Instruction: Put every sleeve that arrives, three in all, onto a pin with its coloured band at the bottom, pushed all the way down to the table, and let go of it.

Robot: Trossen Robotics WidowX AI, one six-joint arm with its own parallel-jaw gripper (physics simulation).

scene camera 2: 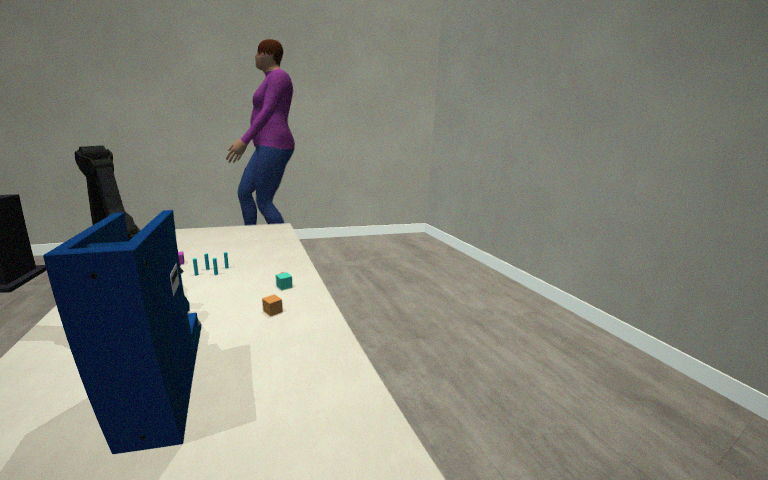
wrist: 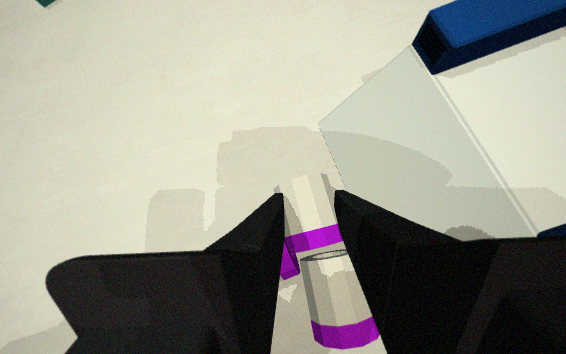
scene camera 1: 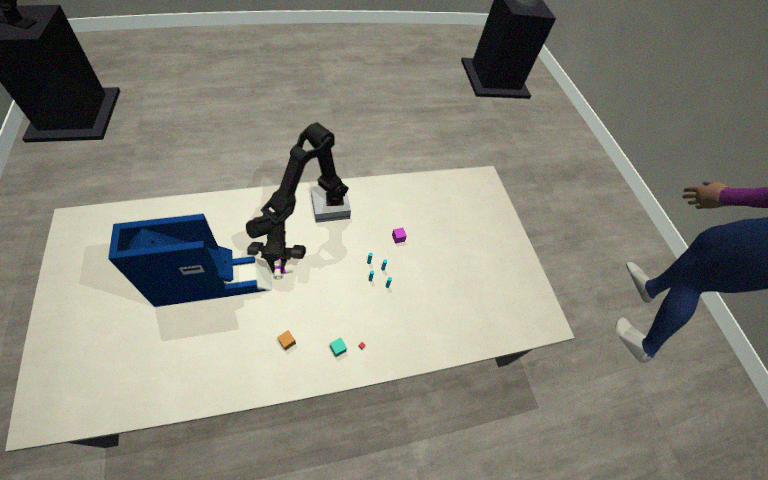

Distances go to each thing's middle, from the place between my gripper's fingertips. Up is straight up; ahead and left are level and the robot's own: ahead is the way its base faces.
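The blue feeder box (scene camera 2: pixel 122 305) is 14 cm above my hand, 2 cm ahead of it and 27 cm to the right of it. As for the chute plate (scene camera 1: pixel 248 272), my gripper is 10 cm to the left of it. Going by their middles, the chute plate is the nearest to my gripper of the things named here.
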